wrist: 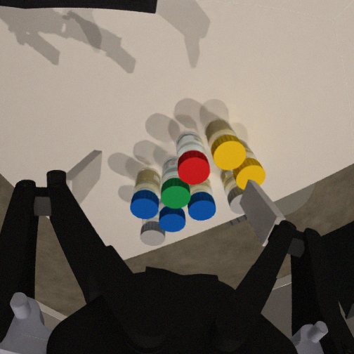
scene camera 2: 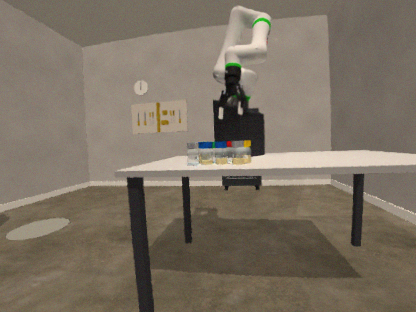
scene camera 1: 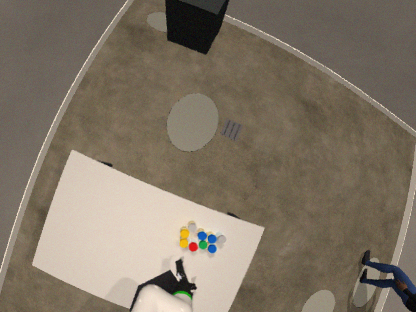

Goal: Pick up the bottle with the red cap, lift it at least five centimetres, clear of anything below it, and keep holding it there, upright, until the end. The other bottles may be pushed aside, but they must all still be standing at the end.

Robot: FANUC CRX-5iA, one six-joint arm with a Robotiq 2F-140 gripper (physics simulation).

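Places are measured from the arm's base along level axes (x ahead, y left, z up), in millimetres.
Pixels of known places: gripper, fingertip midpoint: [scene camera 2: 229, 116] [scene camera 1: 187, 267]; arm's base, origin of the base link: [scene camera 2: 237, 106].
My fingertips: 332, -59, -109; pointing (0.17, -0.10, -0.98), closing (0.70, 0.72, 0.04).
Note:
For each thing: its top centre in the pictures, then the offset to it from my fingertips, as dx, dy, dz. Level surfaces: height alone.
- red-capped bottle, middle of its top: [scene camera 2: 227, 141] [scene camera 1: 193, 247] +85, -14, -133
- green-capped bottle, middle of its top: [scene camera 1: 203, 245] +116, -70, -133
- table, its level: dz -238
The red-capped bottle [scene camera 1: 193, 247] [scene camera 2: 229, 144] [wrist: 193, 167] stands upright on the white table at the cluster's edge nearest the arm in scene camera 1. The green-capped bottle [scene camera 1: 203, 244] [wrist: 175, 193] is close on one side, a yellow-capped bottle [scene camera 1: 184, 243] [wrist: 228, 152] on the other. In scene camera 2 its body is largely hidden by other bottles. My gripper [scene camera 1: 186, 274] [scene camera 2: 231, 111] [wrist: 174, 178] is wide open and empty, well above the table and the bottle tops. In the wrist view the red cap appears between the fingers, nearer the right one.
Standing close by are another yellow-capped bottle [scene camera 1: 184, 233] [wrist: 250, 173], blue-capped bottles [scene camera 1: 202, 235] [wrist: 144, 204] and grey-capped ones [scene camera 1: 221, 239] [wrist: 152, 233]. The right finger partly overlaps the cluster's edge in the wrist view. The cluster stands near one end of the table [scene camera 1: 100, 215] [scene camera 2: 320, 161].

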